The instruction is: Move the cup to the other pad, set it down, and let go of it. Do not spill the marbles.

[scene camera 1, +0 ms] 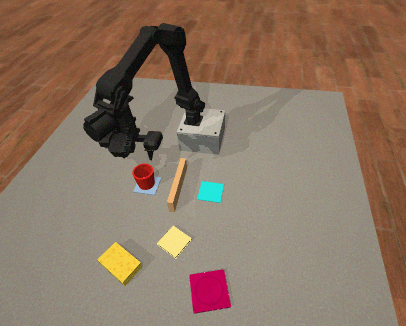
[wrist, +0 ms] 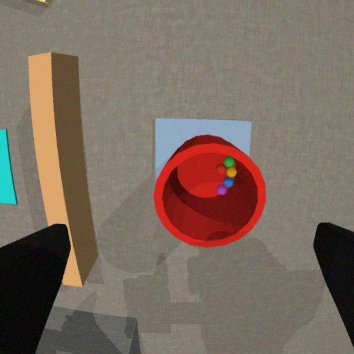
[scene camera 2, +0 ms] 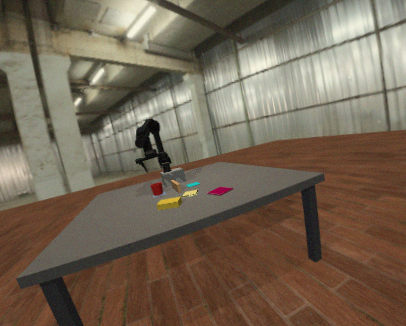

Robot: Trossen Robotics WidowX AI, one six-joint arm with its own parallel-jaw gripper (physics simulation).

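Places are measured from the arm's base along level axes (x ahead, y left, z up), in millimetres.
Where they show: gripper, fingertip midpoint: (scene camera 1: 137,158) (wrist: 195,238) (scene camera 2: 154,170); arm's base, origin of the base link: (scene camera 1: 193,120) (scene camera 2: 167,171).
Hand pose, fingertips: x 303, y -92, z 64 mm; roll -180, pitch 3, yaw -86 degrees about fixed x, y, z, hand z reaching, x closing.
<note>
Things, the pixels of their top centre, and the offset from my fingertips. "spot": a spot on its surface instead.
- red cup, middle of its top: (wrist: 210,199) (scene camera 1: 142,171) (scene camera 2: 156,184) dz -89, dx -22, dy -12 mm
- light blue pad, middle of its top: (wrist: 201,165) (scene camera 1: 147,184) dz -161, dx -21, dy -9 mm
- cyan pad, middle of its top: (scene camera 1: 210,191) (scene camera 2: 192,184) dz -161, dx -44, dy +227 mm
- wooden bar, surface spot: (wrist: 65,150) (scene camera 1: 173,186) (scene camera 2: 174,185) spot: dz -125, dx -8, dy +101 mm
- yellow sponge, middle of its top: (scene camera 1: 118,261) (scene camera 2: 168,200) dz -134, dx +280, dy +35 mm
- pale yellow square, surface spot: (scene camera 1: 174,241) (scene camera 2: 190,192) spot: dz -154, dx +174, dy +166 mm
- magenta square, surface spot: (scene camera 1: 210,291) (scene camera 2: 220,190) spot: dz -156, dx +288, dy +310 mm
A red cup (scene camera 1: 144,177) (scene camera 2: 157,189) (wrist: 209,242) stands upright on a light blue pad (scene camera 1: 156,185) (wrist: 200,127). Several small coloured marbles (wrist: 229,182) lie at the bottom inside the cup. A cyan pad (scene camera 1: 210,192) (scene camera 2: 193,184) (wrist: 6,170) lies across a wooden bar from the cup, with nothing on it. My gripper (wrist: 195,238) is open and empty. It is above the table on the base side of the cup; in the wrist view the cup's rim lies ahead of the fingertips, between their two lines. One finger is hidden in the first scene view.
The wooden bar (scene camera 1: 177,185) (scene camera 2: 175,186) (wrist: 65,150) lies between the two pads. A yellow sponge (scene camera 1: 119,262) (scene camera 2: 169,203), a pale yellow square (scene camera 1: 174,241) (scene camera 2: 190,193) and a magenta square (scene camera 1: 210,291) (scene camera 2: 220,191) lie farther from the arm's grey base block (scene camera 1: 200,142).
</note>
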